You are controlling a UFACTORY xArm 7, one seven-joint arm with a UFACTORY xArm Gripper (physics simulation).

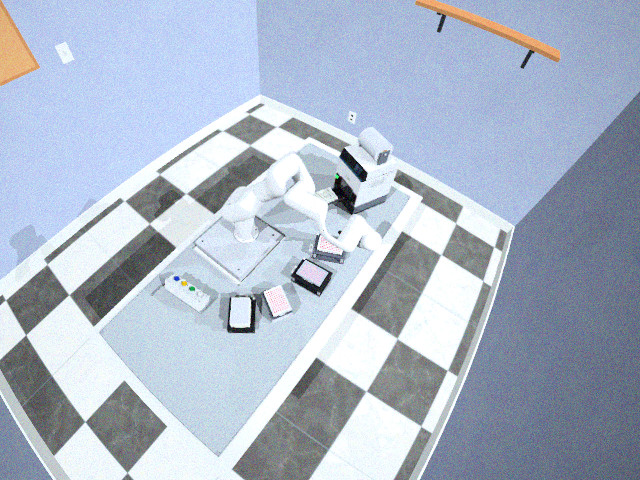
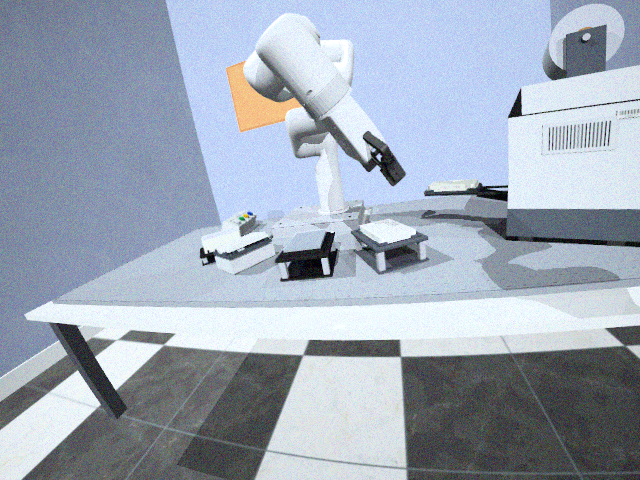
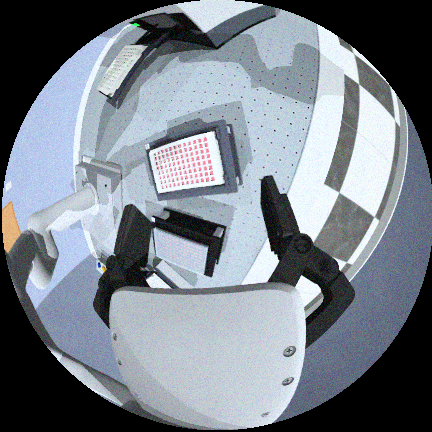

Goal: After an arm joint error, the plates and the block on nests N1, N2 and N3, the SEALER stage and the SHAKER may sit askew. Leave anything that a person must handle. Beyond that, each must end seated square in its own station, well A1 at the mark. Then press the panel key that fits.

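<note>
My gripper (image 2: 395, 173) (image 3: 195, 201) is open and empty, high above the table. A red-welled plate (image 1: 329, 244) (image 2: 387, 230) (image 3: 187, 162) lies on a dark grey nest (image 2: 382, 246) (image 3: 229, 155); more nest rim shows on one side. A pinkish plate (image 1: 312, 272) (image 3: 180, 248) lies on a black nest (image 1: 315, 290) (image 3: 217, 245). Another red-welled plate (image 1: 277, 301) looks tilted on its pale base (image 2: 242, 261). A white block or plate (image 1: 241, 311) lies on a black station (image 1: 241, 330). A pale plate (image 1: 325, 195) (image 2: 454, 184) (image 3: 122, 67) is on the stage outside the large machine. Labels and A1 marks are unreadable.
The large white machine (image 1: 379, 183) (image 2: 568, 178) stands beside the stage, with a green light (image 1: 337, 176) (image 3: 135, 24). The key panel (image 1: 178, 291) (image 2: 238, 223) has blue, yellow, green and white keys. The arm's base plate (image 1: 222, 250) is between the panel and the machine.
</note>
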